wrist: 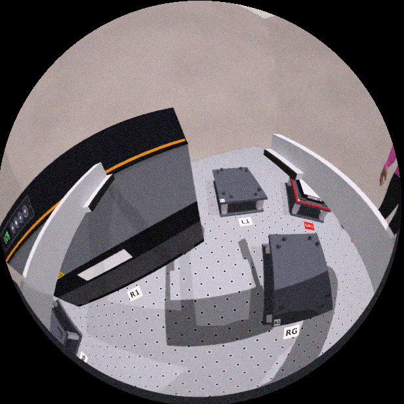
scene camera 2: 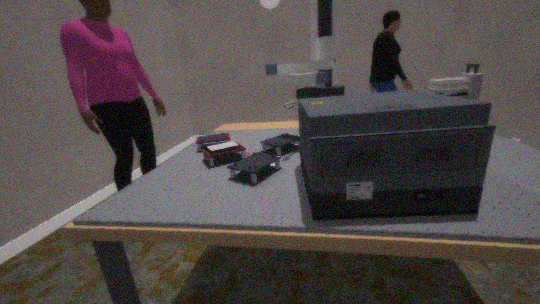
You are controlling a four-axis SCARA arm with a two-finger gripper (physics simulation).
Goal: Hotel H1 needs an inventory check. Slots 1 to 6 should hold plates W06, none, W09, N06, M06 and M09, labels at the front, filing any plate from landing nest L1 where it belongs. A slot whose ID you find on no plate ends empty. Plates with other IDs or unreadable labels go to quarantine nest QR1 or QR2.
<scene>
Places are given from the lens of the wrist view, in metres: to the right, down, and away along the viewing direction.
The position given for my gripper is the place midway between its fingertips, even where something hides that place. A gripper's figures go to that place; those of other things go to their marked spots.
my gripper [wrist: 184,150]: -0.01, -0.04, 0.10
landing nest L1 [wrist: 242,184]: 0.12, -0.05, 0.33
instrument [wrist: 144,193]: -0.06, -0.01, 0.14
dark stand [wrist: 300,279]: 0.16, 0.12, 0.14
The marked spots on the landing nest L1 and the instrument are 0.26 m apart.
</scene>
